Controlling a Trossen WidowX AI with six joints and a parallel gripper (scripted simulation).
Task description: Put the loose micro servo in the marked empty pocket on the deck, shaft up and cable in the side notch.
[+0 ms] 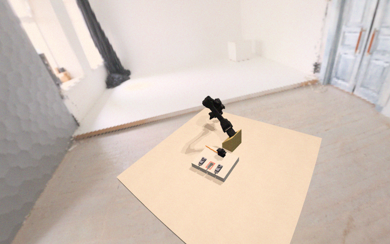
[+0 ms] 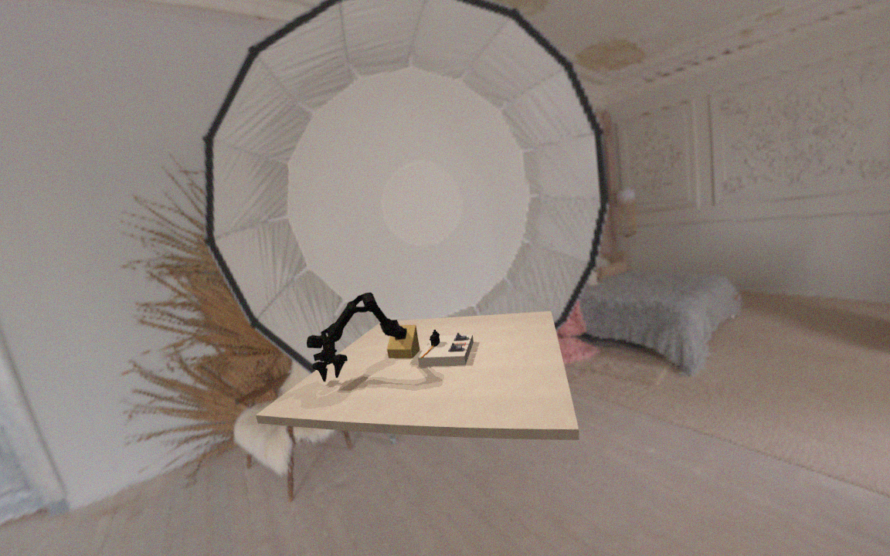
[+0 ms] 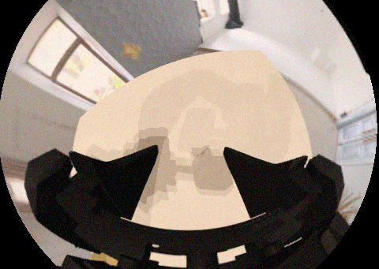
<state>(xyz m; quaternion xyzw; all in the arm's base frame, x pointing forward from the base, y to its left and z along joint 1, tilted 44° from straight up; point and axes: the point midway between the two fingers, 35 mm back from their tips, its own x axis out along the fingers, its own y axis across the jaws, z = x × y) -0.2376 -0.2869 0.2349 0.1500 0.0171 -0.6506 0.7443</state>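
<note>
Now: gripper tip 450 mm short of the white deck, 370 mm to the right of it and 10 mm above it.
</note>
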